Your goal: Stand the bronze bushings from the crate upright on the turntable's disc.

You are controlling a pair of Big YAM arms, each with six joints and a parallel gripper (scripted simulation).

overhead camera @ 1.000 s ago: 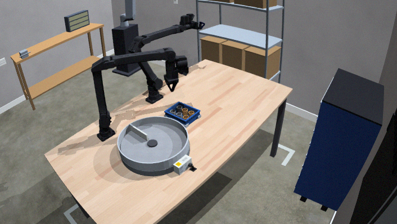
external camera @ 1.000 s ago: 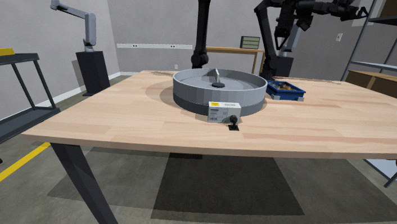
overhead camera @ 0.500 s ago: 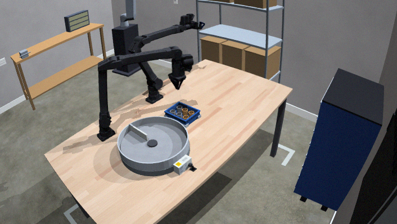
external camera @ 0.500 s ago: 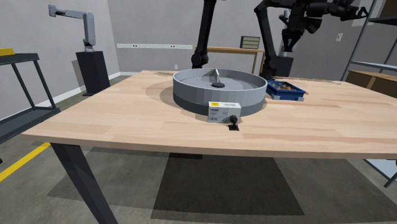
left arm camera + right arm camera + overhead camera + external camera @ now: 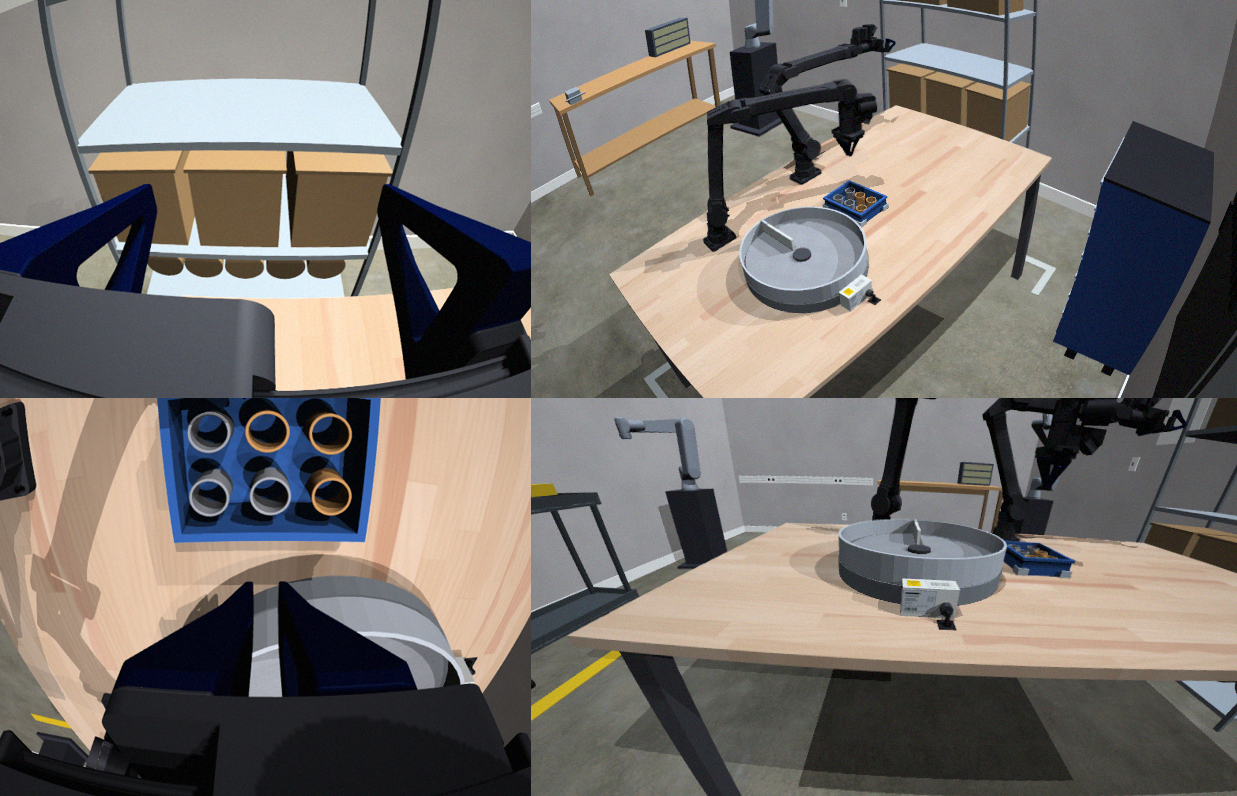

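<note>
My right gripper is now 1 cm to the right of the blue crate and 21 cm above it. The rest, counted from my right hand: turntable disc: 6 cm ahead, 35 cm to the right, 18 cm below.
</note>
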